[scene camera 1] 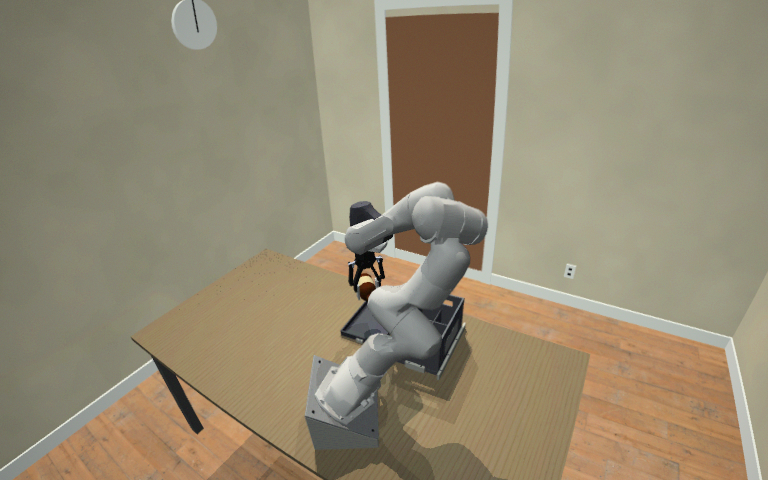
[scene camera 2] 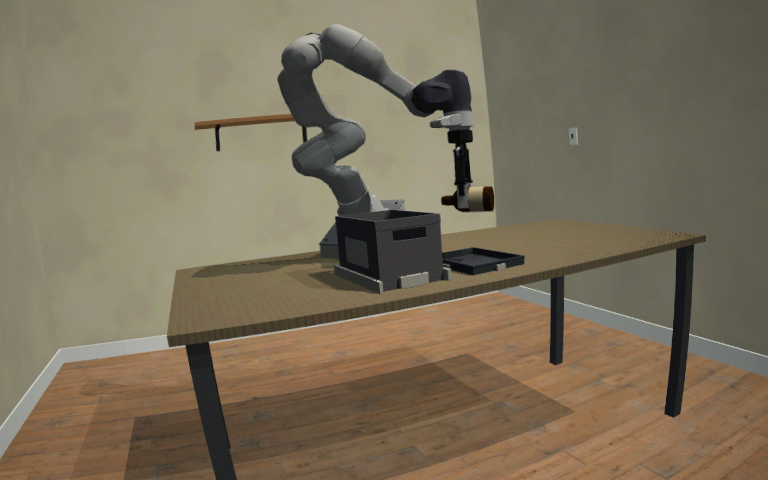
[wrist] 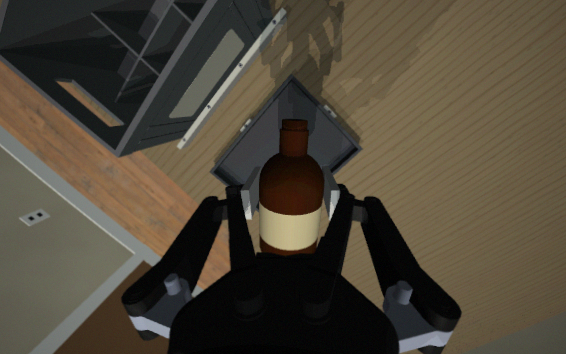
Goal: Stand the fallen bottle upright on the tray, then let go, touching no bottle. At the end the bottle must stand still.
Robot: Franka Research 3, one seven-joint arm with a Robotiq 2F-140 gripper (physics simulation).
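The brown bottle with a cream label (scene camera 1: 367,287) (scene camera 2: 480,198) (wrist: 290,190) lies level in the air, its neck toward the crate side in the scene camera 2 view. My gripper (scene camera 1: 368,289) (scene camera 2: 462,199) (wrist: 291,177) is shut on it, with one pad on each side of its body near the shoulder. The shallow dark tray (scene camera 1: 359,323) (scene camera 2: 478,259) (wrist: 255,152) is on the table below; bottle and gripper are well above it and apart from it. The bottle's base end is partly hidden by the gripper in the wrist view.
A tall dark crate (scene camera 1: 453,331) (scene camera 2: 407,254) (wrist: 165,107) with inner dividers stands close beside the tray, with light rails around its foot. Its inside is partly hidden. The arm's base (scene camera 1: 342,433) stands on the table (scene camera 1: 243,328) (scene camera 2: 271,305) (wrist: 450,150).
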